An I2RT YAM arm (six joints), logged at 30 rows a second.
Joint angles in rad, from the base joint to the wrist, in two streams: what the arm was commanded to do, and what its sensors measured. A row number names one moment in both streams.
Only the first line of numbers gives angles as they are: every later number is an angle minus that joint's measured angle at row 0.
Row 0, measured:
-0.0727 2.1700 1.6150 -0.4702 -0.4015 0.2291
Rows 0 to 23, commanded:
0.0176 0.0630 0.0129 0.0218 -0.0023 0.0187
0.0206 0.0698 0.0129 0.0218 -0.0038 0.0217
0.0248 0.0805 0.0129 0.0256 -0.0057 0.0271
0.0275 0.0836 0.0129 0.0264 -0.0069 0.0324
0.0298 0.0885 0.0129 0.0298 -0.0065 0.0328
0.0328 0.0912 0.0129 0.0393 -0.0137 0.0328
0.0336 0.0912 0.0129 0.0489 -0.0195 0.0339
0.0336 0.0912 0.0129 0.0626 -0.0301 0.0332
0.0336 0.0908 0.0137 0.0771 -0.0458 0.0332
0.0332 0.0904 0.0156 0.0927 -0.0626 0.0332
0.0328 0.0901 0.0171 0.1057 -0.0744 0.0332
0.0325 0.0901 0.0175 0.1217 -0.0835 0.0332
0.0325 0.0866 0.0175 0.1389 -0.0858 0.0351
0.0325 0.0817 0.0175 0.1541 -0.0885 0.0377
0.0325 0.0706 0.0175 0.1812 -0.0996 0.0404
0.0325 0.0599 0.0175 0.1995 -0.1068 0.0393
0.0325 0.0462 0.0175 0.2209 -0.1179 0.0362
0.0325 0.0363 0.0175 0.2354 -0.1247 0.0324
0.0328 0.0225 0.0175 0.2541 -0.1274 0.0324
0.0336 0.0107 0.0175 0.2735 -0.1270 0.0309
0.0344 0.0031 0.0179 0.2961 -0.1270 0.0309
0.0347 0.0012 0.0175 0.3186 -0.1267 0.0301
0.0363 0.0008 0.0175 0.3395 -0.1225 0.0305
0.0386 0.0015 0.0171 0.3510 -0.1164 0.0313
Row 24, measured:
0.0302 0.0569 -0.0004 0.3113 -0.0965 0.0351
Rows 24 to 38, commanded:
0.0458 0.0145 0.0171 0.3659 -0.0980 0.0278
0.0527 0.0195 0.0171 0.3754 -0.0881 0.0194
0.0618 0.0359 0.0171 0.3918 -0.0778 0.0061
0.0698 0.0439 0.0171 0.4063 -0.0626 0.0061
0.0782 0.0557 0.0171 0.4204 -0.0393 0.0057
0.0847 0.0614 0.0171 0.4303 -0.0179 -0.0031
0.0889 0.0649 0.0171 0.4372 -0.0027 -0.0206
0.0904 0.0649 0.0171 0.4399 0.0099 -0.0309
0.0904 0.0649 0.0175 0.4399 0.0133 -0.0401
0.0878 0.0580 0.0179 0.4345 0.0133 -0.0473
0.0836 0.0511 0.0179 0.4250 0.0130 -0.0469
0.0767 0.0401 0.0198 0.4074 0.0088 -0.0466
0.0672 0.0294 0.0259 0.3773 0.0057 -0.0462
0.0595 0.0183 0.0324 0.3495 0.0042 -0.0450
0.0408 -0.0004 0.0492 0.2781 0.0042 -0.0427
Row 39, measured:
0.0862 0.0458 0.0038 0.3662 -0.0156 -0.0218
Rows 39 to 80, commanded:
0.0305 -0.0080 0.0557 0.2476 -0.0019 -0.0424
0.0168 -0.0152 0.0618 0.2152 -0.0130 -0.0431
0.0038 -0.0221 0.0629 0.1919 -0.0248 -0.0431
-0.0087 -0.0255 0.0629 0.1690 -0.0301 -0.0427
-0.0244 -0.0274 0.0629 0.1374 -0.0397 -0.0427
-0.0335 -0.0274 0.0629 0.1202 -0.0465 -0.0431
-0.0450 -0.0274 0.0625 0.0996 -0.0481 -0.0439
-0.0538 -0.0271 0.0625 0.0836 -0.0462 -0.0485
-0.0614 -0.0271 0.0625 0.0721 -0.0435 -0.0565
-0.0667 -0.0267 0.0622 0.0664 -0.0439 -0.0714
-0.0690 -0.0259 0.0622 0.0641 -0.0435 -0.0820
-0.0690 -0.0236 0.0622 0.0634 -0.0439 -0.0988
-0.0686 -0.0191 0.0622 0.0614 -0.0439 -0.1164
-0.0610 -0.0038 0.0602 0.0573 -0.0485 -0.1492
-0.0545 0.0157 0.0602 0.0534 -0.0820 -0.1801
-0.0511 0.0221 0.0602 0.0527 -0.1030 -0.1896
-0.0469 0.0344 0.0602 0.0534 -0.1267 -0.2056
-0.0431 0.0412 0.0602 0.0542 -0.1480 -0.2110
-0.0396 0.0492 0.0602 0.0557 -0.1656 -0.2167
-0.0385 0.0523 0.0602 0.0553 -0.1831 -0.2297
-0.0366 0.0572 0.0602 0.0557 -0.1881 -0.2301
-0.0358 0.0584 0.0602 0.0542 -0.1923 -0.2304
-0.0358 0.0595 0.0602 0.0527 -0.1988 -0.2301
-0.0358 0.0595 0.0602 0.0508 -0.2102 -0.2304
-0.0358 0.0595 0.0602 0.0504 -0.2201 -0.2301
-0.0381 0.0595 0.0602 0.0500 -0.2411 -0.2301
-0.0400 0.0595 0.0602 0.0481 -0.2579 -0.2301
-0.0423 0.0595 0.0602 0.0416 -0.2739 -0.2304
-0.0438 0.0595 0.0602 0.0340 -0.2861 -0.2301
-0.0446 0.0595 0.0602 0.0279 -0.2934 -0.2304
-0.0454 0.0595 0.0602 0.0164 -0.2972 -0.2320
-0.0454 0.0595 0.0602 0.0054 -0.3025 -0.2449
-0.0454 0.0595 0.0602 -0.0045 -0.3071 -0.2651
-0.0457 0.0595 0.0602 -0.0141 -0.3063 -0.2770
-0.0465 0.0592 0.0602 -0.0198 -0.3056 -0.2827
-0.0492 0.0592 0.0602 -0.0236 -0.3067 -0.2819
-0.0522 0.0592 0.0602 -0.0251 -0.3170 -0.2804
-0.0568 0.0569 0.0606 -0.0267 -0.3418 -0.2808
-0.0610 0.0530 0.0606 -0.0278 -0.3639 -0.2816
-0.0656 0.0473 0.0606 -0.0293 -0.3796 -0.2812
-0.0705 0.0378 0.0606 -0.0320 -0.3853 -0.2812
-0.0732 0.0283 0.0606 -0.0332 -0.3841 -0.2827
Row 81, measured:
-0.0560 0.0408 0.0393 -0.0274 -0.3166 -0.2560
